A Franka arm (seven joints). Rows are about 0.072 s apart.
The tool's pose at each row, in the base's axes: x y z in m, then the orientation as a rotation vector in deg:
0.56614, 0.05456, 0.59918, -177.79, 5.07, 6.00
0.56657, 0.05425, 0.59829, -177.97, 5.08, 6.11
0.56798, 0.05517, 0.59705, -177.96, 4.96, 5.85
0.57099, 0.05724, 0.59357, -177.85, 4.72, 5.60
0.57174, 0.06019, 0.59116, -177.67, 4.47, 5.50
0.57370, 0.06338, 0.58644, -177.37, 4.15, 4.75
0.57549, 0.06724, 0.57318, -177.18, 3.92, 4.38
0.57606, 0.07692, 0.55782, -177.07, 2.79, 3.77
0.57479, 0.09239, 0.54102, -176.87, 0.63, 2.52
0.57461, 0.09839, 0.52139, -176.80, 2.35, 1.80
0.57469, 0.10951, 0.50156, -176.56, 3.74, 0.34
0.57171, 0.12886, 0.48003, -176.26, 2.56, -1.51
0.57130, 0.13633, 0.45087, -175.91, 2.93, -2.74
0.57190, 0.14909, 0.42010, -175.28, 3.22, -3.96
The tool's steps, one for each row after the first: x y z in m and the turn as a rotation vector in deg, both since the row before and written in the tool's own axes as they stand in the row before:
0.00051, 0.00031, 0.00085, -0.19, -0.06, 0.01
0.00144, -0.00096, 0.00117, 0.02, 0.16, -0.08
0.00312, -0.00213, 0.00335, 0.12, 0.15, -0.16
0.00075, -0.00290, 0.00247, 0.19, 0.05, -0.16
0.00209, -0.00311, 0.00471, 0.33, 0.47, -0.22
0.00233, -0.00337, 0.01331, 0.21, 0.23, -0.16
0.00093, -0.00897, 0.01577, 0.14, 0.37, -0.74
-0.00101, -0.01457, 0.01760, 0.23, 0.77, -1.42
0.00034, -0.00493, 0.01992, 0.08, 0.50, 1.10
0.00021, -0.01001, 0.02041, 0.25, 0.97, 0.87
-0.00368, -0.01790, 0.02265, 0.34, 1.17, -0.80
-0.00110, -0.00554, 0.02957, 0.34, 0.81, 0.22
-0.00076, -0.01055, 0.03159, 0.61, 0.80, 0.18

